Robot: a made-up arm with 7 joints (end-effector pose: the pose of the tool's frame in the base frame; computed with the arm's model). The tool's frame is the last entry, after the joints.
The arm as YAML. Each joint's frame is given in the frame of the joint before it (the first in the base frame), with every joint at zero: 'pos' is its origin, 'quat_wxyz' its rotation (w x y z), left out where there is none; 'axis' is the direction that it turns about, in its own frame. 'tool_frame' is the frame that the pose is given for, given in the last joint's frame.
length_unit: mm
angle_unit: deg
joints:
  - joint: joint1
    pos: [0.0, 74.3, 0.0]
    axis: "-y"
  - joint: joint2
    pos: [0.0, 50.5, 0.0]
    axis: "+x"
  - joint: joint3
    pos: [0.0, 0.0, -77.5]
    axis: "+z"
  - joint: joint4
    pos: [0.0, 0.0, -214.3]
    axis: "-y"
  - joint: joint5
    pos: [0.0, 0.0, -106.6]
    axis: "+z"
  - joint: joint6
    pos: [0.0, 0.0, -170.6]
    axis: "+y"
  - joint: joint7
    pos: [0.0, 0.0, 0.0]
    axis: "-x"
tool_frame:
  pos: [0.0, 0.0, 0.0]
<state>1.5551 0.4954 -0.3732 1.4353 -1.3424 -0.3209 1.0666</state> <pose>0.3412 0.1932 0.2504 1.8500 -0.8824 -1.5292</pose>
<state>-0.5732 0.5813 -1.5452 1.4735 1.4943 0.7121 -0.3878</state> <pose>-0.2207 0.0693 -0.3549 -0.5936 1.0646 -0.3349</pose>
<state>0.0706 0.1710 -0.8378 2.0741 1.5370 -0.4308 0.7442</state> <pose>0.1752 -0.0261 -0.1746 -2.3766 -1.5205 0.2653</pose>
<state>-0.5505 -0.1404 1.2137 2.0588 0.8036 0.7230 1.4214</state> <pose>-0.0277 0.3293 -0.2087 -0.8731 -1.5973 0.1640</pose>
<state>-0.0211 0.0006 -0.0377 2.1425 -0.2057 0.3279 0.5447</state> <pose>0.2299 0.1161 -0.1467 -0.2023 -1.6967 -0.5848</pose>
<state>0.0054 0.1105 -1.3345 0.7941 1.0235 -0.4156 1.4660</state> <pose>0.0490 -0.0126 -0.5041 -2.0798 -0.4704 -0.7092</pose>
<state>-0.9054 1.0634 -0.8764 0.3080 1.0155 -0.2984 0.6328</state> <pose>-0.2237 0.5793 -0.2439 0.0677 0.4520 -0.3016</pose>
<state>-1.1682 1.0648 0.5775 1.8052 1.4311 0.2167 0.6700</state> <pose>0.1056 0.3951 -0.2006 -0.7495 -0.8680 -0.0136</pose>
